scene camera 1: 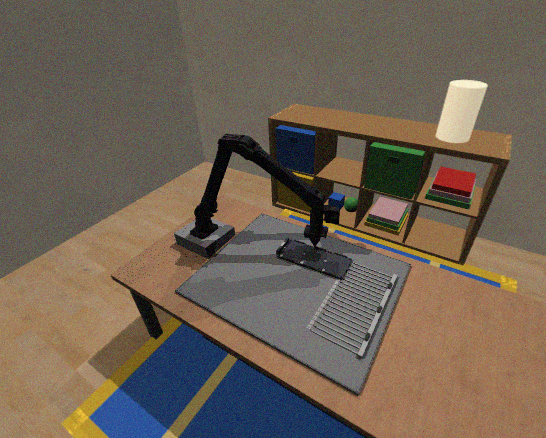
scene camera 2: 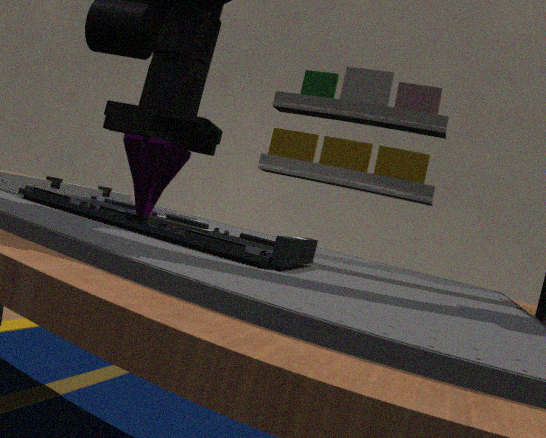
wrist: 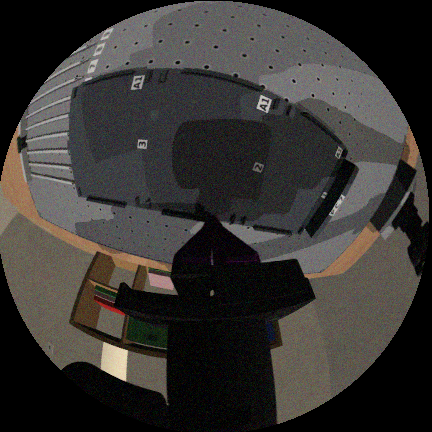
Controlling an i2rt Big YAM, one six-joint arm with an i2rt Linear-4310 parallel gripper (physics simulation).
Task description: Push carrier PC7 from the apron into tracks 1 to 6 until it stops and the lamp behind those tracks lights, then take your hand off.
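Pixels of known places: gripper, fingertip midpoint: (scene camera 1: 315,246) (scene camera 2: 142,217) (wrist: 210,219); arm's base at its link origin: (scene camera 1: 204,230) (wrist: 401,210).
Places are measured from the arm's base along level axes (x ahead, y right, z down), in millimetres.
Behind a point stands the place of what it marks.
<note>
The dark flat carrier (scene camera 1: 300,257) {x 486, y -95, z 38 mm} (scene camera 2: 200,241) {x 446, y -190, z 40 mm} (wrist: 115,170) {x 621, y -157, z 38 mm} lies on the grey board. Its raised end block (scene camera 2: 295,252) {x 372, y -146, z 31 mm} (wrist: 331,198) {x 385, y -118, z 27 mm} is on the side toward the arm's base, with a blurred label. Its other end is at the near ends of the thin light tracks (wrist: 48,136) {x 761, y -119, z 45 mm}. My gripper (scene camera 1: 315,246) {x 515, y -189, z 33 mm} (scene camera 2: 143,218) {x 515, y -189, z 33 mm} (wrist: 210,219) {x 515, y -189, z 33 mm} is shut and empty. Its tip is down at the carrier's long side toward the shelf; whether it touches is unclear. Small dark blocks (scene camera 1: 379,309) {x 879, y 24, z 28 mm} (scene camera 2: 104,191) {x 869, y 150, z 39 mm} (wrist: 21,143) sit on the bar behind the tracks; none looks lit.
The grey board (scene camera 1: 260,300) {x 455, y 194, z 49 mm} (scene camera 2: 400,320) {x 261, y -252, z 49 mm} lies on the wooden table (scene camera 1: 450,350) {x 1132, y 45, z 62 mm}. The arm's base (scene camera 1: 205,238) {x 49, y 47, z -5 mm} stands at the board's left side in scene view 1. A shelf unit (scene camera 1: 390,122) stands behind the table. More tracks extend toward the table's front.
</note>
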